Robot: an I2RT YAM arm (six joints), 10 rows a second.
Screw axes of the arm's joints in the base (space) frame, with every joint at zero. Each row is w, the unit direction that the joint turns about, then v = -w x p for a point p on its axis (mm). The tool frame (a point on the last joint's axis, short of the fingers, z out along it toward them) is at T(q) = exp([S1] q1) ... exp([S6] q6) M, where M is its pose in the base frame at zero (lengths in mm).
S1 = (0, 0, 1, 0.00, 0.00, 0.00)
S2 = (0, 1, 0, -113.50, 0.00, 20.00)
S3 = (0, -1, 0, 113.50, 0.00, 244.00)
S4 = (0, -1, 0, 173.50, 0.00, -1.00)
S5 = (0, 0, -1, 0.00, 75.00, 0.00)
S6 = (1, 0, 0, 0.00, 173.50, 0.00)
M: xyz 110.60 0.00 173.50 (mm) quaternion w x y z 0.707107 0 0.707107 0
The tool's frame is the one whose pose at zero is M.
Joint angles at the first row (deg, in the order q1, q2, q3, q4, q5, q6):
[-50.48 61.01 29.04 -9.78 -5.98 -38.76]
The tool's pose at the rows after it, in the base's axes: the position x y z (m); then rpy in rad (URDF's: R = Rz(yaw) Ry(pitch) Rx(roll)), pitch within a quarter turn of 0, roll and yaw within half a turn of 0:
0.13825, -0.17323, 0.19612, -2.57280, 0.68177, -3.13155
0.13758, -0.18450, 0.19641, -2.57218, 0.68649, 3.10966
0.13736, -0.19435, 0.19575, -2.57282, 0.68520, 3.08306
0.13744, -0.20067, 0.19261, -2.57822, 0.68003, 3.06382
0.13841, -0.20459, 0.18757, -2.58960, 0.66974, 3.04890
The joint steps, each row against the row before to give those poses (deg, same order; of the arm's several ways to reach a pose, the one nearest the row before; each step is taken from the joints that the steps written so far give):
[-1.83 1.99 1.55 1.09 0.33 0.28]
[-1.80 2.39 1.22 1.40 0.35 0.57]
[-1.42 2.29 1.14 1.09 0.09 0.02]
[-0.81 1.86 0.46 1.03 0.13 0.00]
[-0.28 1.75 0.11 0.88 0.22 0.00]

